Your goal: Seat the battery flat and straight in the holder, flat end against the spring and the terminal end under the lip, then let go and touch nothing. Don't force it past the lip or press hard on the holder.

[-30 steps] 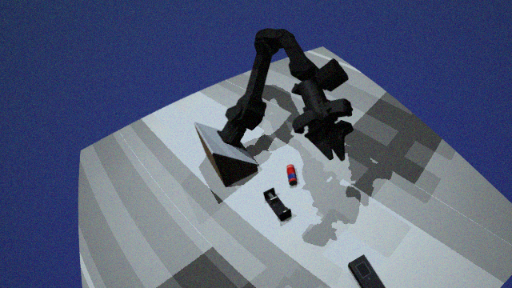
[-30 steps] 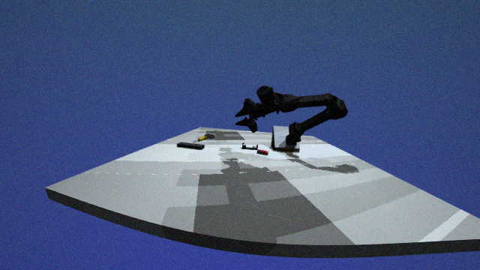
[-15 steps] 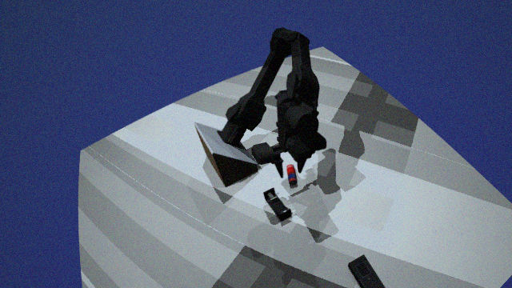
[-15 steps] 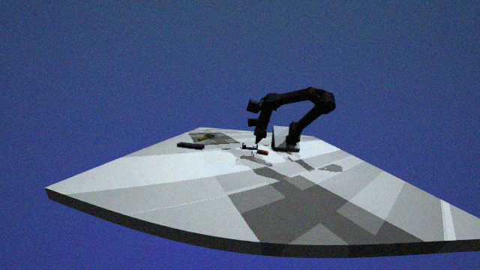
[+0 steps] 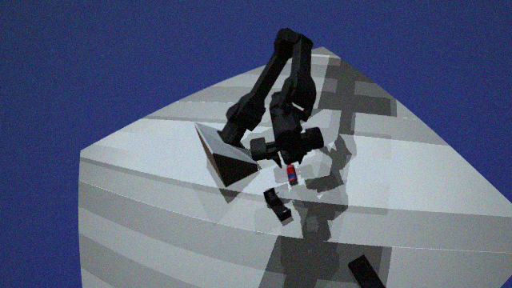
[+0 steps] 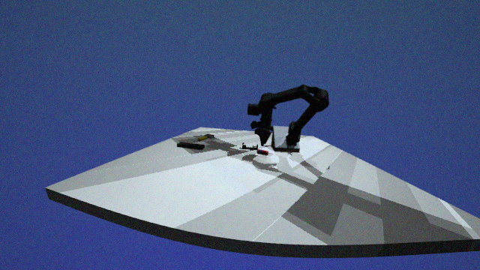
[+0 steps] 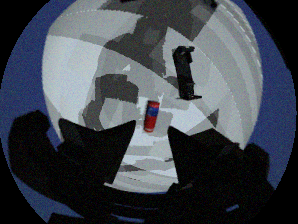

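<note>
My gripper tip is 4 cm above the battery. Round my gripper tip: flat black box 42 cm ahead, 4 cm below, 2 cm to the right.
</note>
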